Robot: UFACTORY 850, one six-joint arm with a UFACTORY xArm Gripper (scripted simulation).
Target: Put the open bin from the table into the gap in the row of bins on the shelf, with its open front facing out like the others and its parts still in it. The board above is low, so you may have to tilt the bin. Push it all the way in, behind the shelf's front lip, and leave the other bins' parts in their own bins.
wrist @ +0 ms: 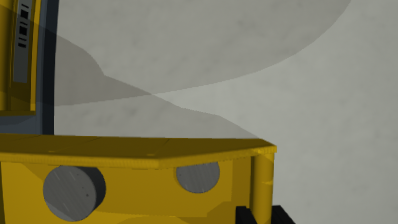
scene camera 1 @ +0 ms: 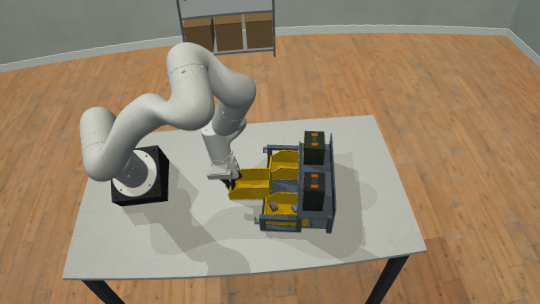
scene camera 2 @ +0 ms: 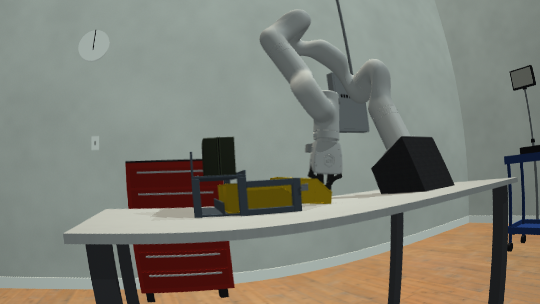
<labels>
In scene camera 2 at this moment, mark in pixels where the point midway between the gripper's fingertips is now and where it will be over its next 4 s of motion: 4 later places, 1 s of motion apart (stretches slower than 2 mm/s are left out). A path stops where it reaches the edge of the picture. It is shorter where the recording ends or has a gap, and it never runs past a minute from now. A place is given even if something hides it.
My gripper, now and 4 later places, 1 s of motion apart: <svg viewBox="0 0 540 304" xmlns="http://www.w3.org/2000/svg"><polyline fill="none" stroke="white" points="324,197 324,191 323,191 318,191 312,192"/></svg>
</labels>
